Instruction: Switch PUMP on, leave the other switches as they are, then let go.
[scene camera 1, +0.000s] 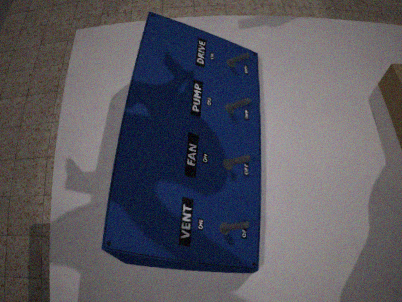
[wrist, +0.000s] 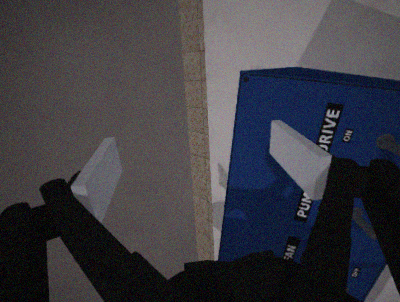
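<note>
A blue switch panel lies on the white table, with labels DRIVE, PUMP, FAN and VENT. The PUMP lever is grey and leans to the side of its OFF mark, away from its ON mark. The DRIVE lever, FAN lever and VENT lever lean the same way. My gripper is wide open and empty in the wrist view. One pale fingertip shows over the DRIVE and PUMP labels, the other beyond the panel. The gripper does not show in the scene view.
The white table surrounds the panel, and its edge shows beside the tiled floor. A tan box-like object stands at the right edge of the scene view. Dark shadows fall across the panel and table.
</note>
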